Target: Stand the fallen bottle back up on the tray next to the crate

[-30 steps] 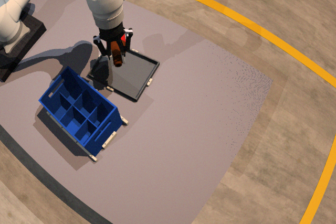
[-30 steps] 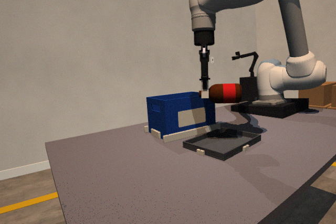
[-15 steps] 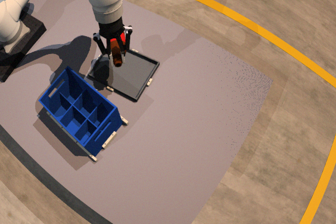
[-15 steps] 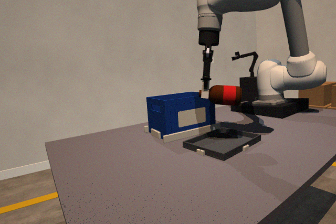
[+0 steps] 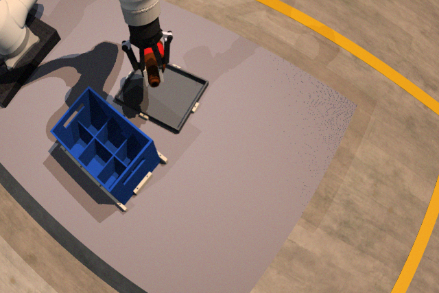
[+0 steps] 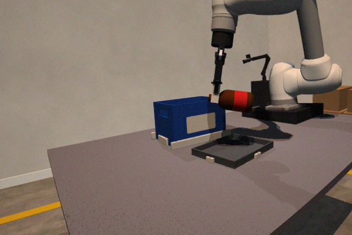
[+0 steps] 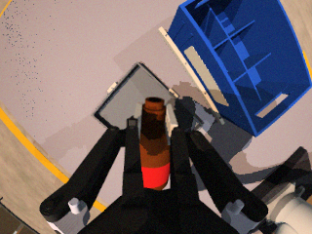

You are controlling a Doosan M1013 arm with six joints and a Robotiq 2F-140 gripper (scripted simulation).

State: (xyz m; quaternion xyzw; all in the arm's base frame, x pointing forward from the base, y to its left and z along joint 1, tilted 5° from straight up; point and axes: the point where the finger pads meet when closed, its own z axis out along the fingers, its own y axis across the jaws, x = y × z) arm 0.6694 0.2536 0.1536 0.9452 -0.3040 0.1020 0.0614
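Right now my hand is 40 mm past the bottle, 30 mm to the right of it and 30 mm above it. From my hand the other things lie so: dark tray: 50 mm behind, 40 mm to the left, 210 mm below; blue crate: 10 mm behind, 220 mm to the right, 140 mm below.
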